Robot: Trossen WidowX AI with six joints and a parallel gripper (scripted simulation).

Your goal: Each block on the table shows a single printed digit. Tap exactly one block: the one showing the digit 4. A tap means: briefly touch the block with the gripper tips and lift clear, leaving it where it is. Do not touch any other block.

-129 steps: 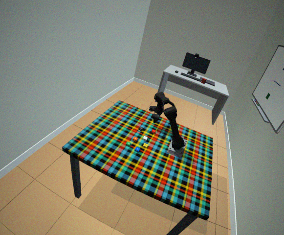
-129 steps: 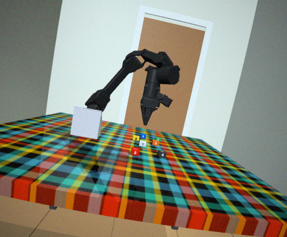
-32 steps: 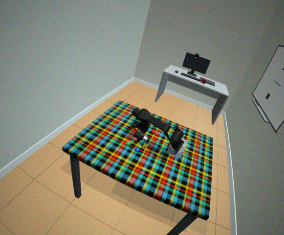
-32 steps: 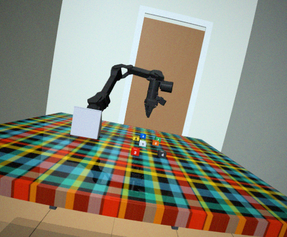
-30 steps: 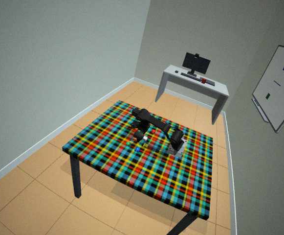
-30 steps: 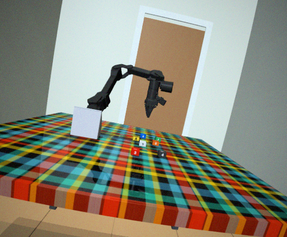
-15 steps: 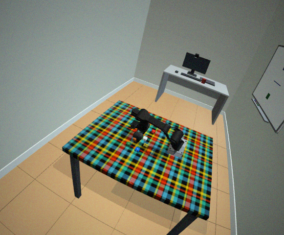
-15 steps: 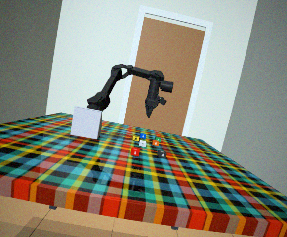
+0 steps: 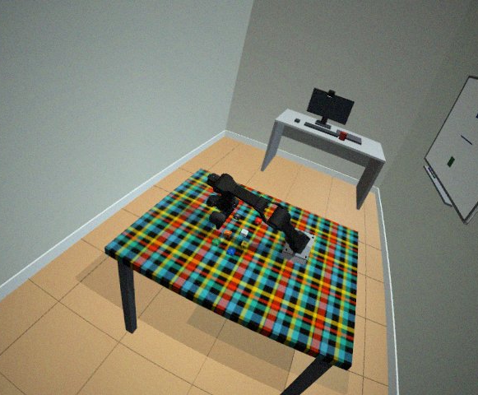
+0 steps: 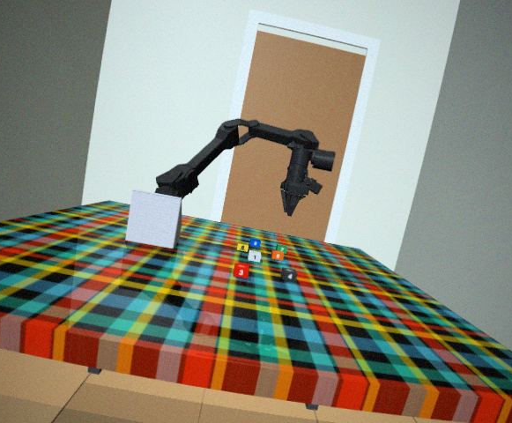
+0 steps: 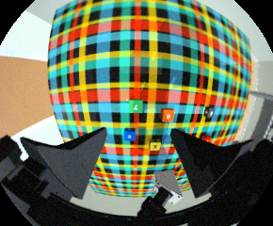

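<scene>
Right now the black block is 10 mm behind my gripper tip, 240 mm to the right of it and 110 mm below it. From my gripper tip the other things lie so: orange block (20 mm behind, 80 mm to the right, 110 mm below); blue block (80 mm behind, 20 mm to the left, 110 mm below); green block (10 mm ahead, 110 mm below).
</scene>
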